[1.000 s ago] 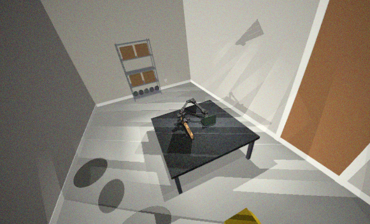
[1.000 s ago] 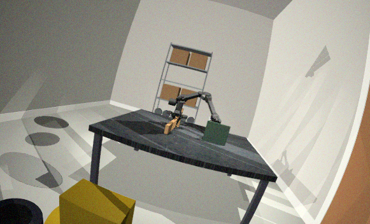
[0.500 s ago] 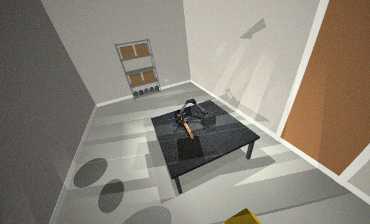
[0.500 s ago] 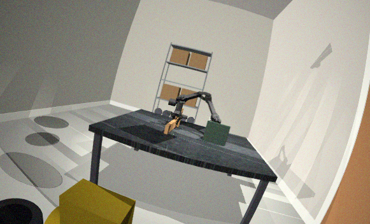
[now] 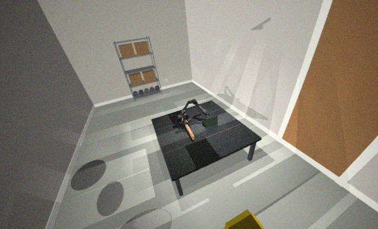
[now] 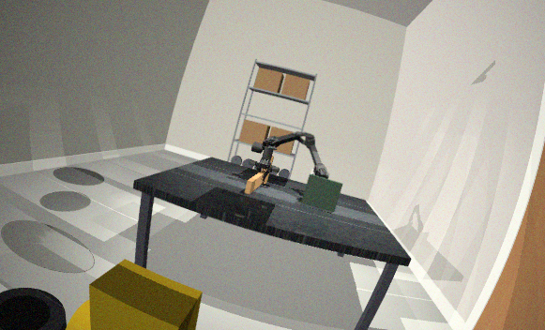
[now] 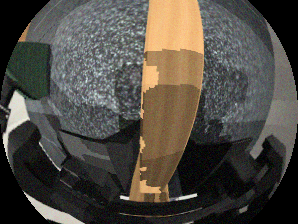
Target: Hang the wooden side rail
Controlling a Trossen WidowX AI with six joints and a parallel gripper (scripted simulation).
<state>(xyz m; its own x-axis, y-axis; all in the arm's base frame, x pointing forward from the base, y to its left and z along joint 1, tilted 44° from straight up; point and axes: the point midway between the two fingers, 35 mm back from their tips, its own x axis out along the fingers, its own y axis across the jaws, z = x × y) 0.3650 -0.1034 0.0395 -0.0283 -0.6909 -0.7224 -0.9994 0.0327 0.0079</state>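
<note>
The wooden post is 100 mm to the right of my gripper tip and 50 mm above it.
</note>
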